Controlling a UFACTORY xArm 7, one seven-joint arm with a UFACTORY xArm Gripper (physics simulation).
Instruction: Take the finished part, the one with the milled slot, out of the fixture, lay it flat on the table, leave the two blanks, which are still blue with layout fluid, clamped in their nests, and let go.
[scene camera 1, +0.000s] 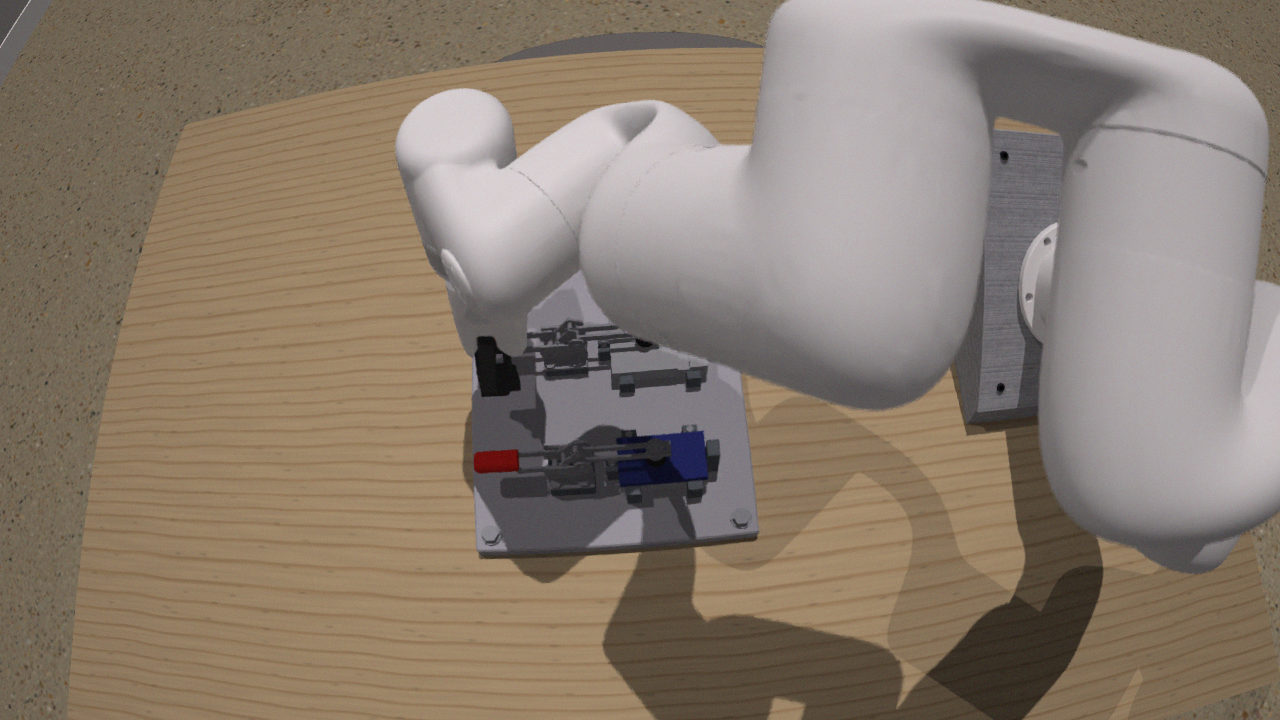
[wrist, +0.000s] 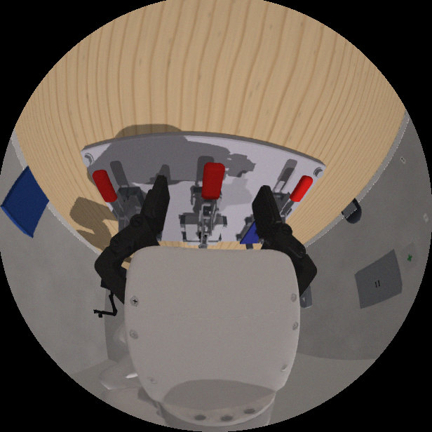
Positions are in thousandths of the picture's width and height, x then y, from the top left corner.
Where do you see a fixture plate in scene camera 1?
435, 570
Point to the gripper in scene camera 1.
At 392, 469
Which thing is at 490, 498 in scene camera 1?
A finished part.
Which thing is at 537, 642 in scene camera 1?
A blue blank.
